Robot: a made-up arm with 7 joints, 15 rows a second.
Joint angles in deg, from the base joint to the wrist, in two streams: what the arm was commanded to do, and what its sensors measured. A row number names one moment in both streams.
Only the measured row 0 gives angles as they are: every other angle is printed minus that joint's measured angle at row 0.
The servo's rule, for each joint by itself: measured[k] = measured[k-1] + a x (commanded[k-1-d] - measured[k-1]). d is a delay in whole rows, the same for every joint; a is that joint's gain. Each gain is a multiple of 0.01, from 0.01 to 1. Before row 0 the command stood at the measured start. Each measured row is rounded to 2 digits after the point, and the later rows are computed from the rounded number. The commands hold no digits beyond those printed.
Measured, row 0: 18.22, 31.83, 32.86, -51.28, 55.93, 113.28, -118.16
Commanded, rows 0 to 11: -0.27, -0.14, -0.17, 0.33, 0.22, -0.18, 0.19; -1.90, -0.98, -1.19, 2.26, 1.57, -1.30, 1.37; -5.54, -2.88, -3.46, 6.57, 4.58, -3.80, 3.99; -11.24, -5.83, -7.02, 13.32, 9.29, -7.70, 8.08; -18.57, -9.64, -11.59, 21.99, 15.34, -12.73, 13.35; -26.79, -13.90, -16.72, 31.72, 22.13, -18.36, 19.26; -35.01, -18.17, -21.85, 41.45, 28.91, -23.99, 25.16; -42.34, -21.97, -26.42, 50.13, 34.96, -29.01, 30.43; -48.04, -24.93, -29.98, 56.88, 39.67, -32.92, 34.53; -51.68, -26.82, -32.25, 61.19, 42.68, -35.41, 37.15; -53.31, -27.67, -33.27, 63.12, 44.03, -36.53, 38.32; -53.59, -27.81, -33.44, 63.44, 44.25, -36.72, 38.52
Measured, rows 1 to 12: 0.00, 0.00, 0.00, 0.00, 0.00, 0.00, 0.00; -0.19, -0.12, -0.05, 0.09, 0.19, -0.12, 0.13; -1.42, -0.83, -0.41, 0.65, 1.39, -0.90, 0.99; -4.39, -2.53, -1.39, 2.19, 4.17, -2.81, 3.06; -9.32, -5.27, -3.19, 5.08, 8.62, -6.04, 6.52; -15.98, -8.90, -5.88, 9.48, 14.47, -10.46, 11.23; -23.76, -13.05, -9.35, 15.26, 21.13, -15.67, 16.77; -31.86, -17.30, -13.35, 22.07, 27.90, -21.16, 22.56; -39.41, -21.18, -17.53, 29.37, 34.04, -26.34, 27.99; -45.62, -24.29, -21.51, 36.52, 38.94, -30.68, 32.50; -49.98, -26.39, -24.95, 42.93, 42.19, -33.80, 35.71; -52.38, -27.45, -27.61, 48.18, 43.79, -35.60, 37.51
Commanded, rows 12 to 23: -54.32, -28.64, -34.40, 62.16, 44.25, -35.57, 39.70; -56.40, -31.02, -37.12, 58.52, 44.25, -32.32, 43.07; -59.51, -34.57, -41.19, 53.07, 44.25, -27.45, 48.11; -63.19, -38.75, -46.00, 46.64, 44.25, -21.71, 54.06; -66.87, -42.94, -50.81, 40.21, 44.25, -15.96, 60.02; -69.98, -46.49, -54.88, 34.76, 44.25, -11.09, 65.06; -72.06, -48.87, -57.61, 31.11, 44.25, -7.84, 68.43; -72.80, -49.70, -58.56, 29.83, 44.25, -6.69, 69.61; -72.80, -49.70, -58.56, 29.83, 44.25, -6.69, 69.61; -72.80, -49.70, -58.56, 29.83, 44.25, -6.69, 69.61; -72.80, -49.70, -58.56, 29.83, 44.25, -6.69, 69.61; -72.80, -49.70, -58.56, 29.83, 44.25, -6.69, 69.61
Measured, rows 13 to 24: -53.25, -27.75, -29.48, 52.15, 44.19, -36.34, 38.21; -54.02, -28.49, -31.05, 54.75, 44.24, -35.83, 39.24; -55.73, -30.59, -32.99, 55.73, 44.25, -33.51, 41.88; -58.45, -33.89, -35.61, 55.04, 44.25, -29.51, 46.18; -61.86, -37.92, -38.93, 52.86, 44.25, -24.36, 51.62; -65.47, -42.09, -42.73, 49.57, 44.25, -18.82, 57.42; -68.72, -45.74, -46.62, 45.72, 44.25, -13.72, 62.69; -71.12, -48.34, -50.14, 41.92, 44.25, -9.84, 66.65; -72.33, -49.47, -52.83, 38.78, 44.25, -7.76, 68.69; -72.67, -49.66, -54.66, 36.45, 44.25, -7.05, 69.32; -72.76, -49.69, -55.91, 34.73, 44.25, -6.81, 69.52; -72.79, -49.70, -56.76, 33.46, 44.25, -6.73, 69.58
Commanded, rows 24 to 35: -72.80, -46.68, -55.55, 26.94, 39.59, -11.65, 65.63; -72.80, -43.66, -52.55, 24.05, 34.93, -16.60, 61.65; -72.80, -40.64, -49.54, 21.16, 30.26, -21.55, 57.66; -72.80, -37.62, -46.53, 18.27, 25.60, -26.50, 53.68; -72.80, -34.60, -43.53, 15.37, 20.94, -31.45, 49.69; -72.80, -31.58, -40.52, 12.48, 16.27, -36.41, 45.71; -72.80, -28.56, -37.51, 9.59, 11.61, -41.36, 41.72; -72.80, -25.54, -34.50, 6.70, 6.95, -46.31, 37.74; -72.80, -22.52, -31.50, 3.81, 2.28, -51.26, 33.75; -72.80, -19.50, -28.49, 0.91, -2.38, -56.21, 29.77; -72.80, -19.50, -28.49, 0.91, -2.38, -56.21, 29.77; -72.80, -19.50, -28.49, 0.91, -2.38, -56.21, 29.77
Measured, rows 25 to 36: -72.80, -49.70, -57.34, 32.52, 44.25, -6.70, 69.60; -72.80, -47.19, -56.77, 31.07, 40.20, -9.97, 66.86; -72.80, -44.26, -55.42, 29.24, 35.62, -14.35, 63.27; -72.80, -41.26, -53.54, 27.14, 30.96, -19.10, 59.40; -72.80, -38.24, -51.30, 24.83, 26.30, -23.98, 55.45; -72.80, -35.22, -48.81, 22.37, 21.64, -28.91, 51.48; -72.80, -32.20, -46.16, 19.80, 16.97, -33.86, 47.50; -72.80, -29.18, -43.39, 17.15, 12.31, -38.81, 43.51; -72.80, -26.16, -40.55, 14.43, 7.65, -43.76, 39.53; -72.80, -23.14, -37.65, 11.67, 2.98, -48.71, 35.54; -72.80, -20.12, -34.72, 8.87, -1.68, -53.66, 31.56; -72.80, -19.61, -32.73, 6.80, -2.29, -55.34, 30.32
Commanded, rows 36 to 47: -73.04, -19.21, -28.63, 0.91, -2.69, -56.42, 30.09; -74.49, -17.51, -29.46, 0.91, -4.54, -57.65, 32.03; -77.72, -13.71, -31.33, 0.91, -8.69, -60.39, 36.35; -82.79, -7.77, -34.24, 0.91, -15.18, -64.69, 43.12; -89.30, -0.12, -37.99, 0.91, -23.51, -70.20, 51.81; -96.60, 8.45, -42.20, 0.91, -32.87, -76.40, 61.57; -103.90, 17.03, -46.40, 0.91, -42.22, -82.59, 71.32; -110.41, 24.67, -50.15, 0.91, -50.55, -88.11, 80.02; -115.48, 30.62, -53.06, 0.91, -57.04, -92.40, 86.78; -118.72, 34.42, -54.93, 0.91, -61.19, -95.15, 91.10; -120.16, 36.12, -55.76, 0.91, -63.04, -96.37, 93.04; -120.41, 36.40, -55.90, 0.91, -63.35, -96.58, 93.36
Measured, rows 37 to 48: -72.80, -19.52, -31.37, 5.27, -2.37, -55.91, 29.94; -72.97, -19.26, -30.49, 4.14, -2.65, -56.25, 30.04; -74.06, -17.81, -30.16, 3.30, -4.29, -57.17, 31.41; -76.70, -14.41, -30.53, 2.68, -8.12, -59.30, 34.82; -81.08, -8.90, -31.72, 2.22, -14.26, -62.86, 40.55; -87.00, -1.61, -33.73, 1.88, -22.31, -67.70, 48.32; -93.91, 6.74, -36.44, 1.63, -31.50, -73.44, 57.46; -101.10, 15.28, -39.63, 1.44, -40.83, -79.48, 67.02; -107.80, 23.07, -43.00, 1.30, -49.29, -85.18, 75.99; -113.33, 29.34, -46.22, 1.20, -56.03, -89.95, 83.44; -117.21, 33.56, -49.01, 1.12, -60.52, -93.38, 88.73; -119.33, 35.68, -51.17, 1.07, -62.71, -95.35, 91.70
